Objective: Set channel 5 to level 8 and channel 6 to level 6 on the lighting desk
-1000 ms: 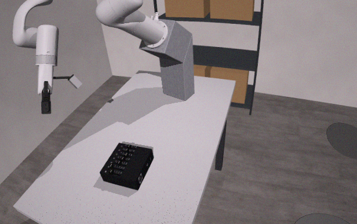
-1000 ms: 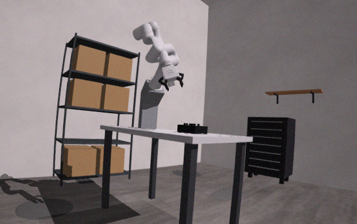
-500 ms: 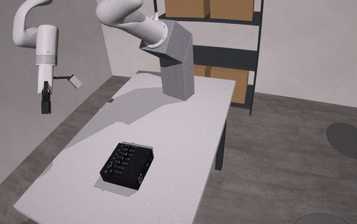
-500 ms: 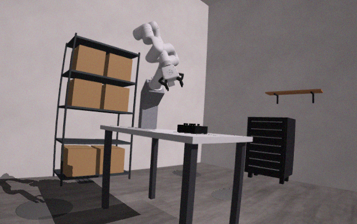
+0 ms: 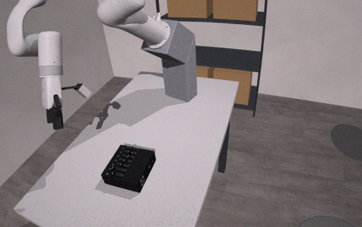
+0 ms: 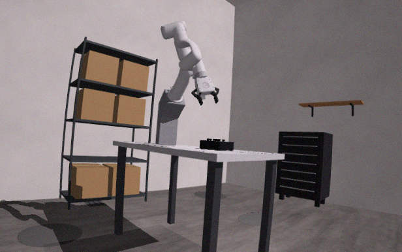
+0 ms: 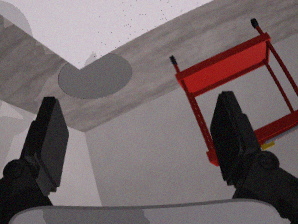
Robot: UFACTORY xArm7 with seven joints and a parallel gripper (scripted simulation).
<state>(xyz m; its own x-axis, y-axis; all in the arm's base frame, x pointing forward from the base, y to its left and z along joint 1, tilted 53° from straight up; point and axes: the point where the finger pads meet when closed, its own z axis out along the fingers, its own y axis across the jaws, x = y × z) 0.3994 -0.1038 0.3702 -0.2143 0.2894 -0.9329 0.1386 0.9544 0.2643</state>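
My hand is 20 mm past the channel 6 fader cap, 150 mm to the right of it and 200 mm above it. Also, from my hand: channel 5 fader cap 40 mm behind, 180 mm to the left, 200 mm below; then master fader cap 160 mm to the left, 200 mm below.
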